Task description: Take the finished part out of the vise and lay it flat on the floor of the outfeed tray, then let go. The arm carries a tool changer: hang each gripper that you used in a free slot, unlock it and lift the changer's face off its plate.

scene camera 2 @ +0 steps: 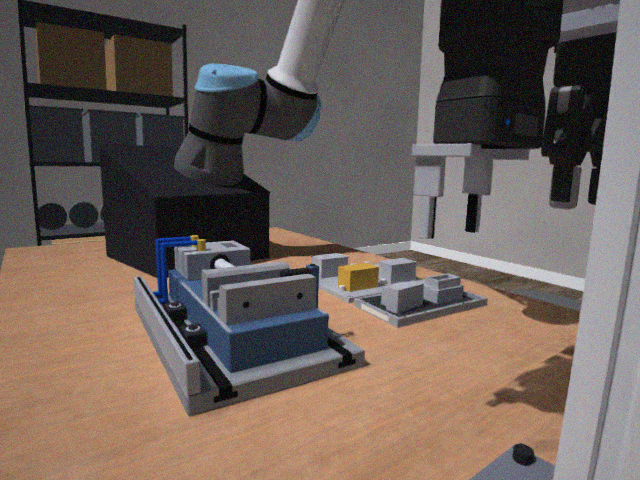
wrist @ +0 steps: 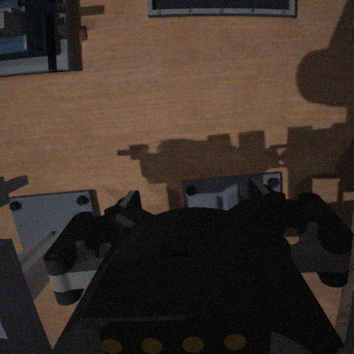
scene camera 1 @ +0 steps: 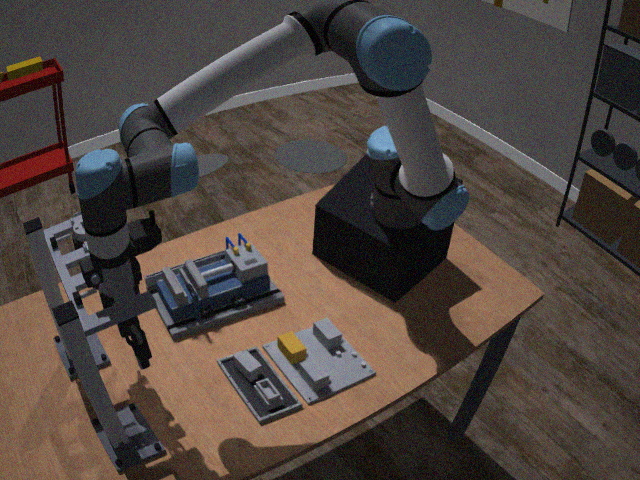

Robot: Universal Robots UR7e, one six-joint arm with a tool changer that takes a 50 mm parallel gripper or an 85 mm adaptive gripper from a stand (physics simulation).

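Observation:
There's a yellow block (scene camera 2: 355,277) here, though in the wrist view it's out of frame. I can also see a grey stepped part (scene camera 2: 399,297), another grey stepped part (scene camera 2: 441,288) and a grey block (scene camera 2: 398,270), and there's a parallel gripper (scene camera 2: 491,105) too.

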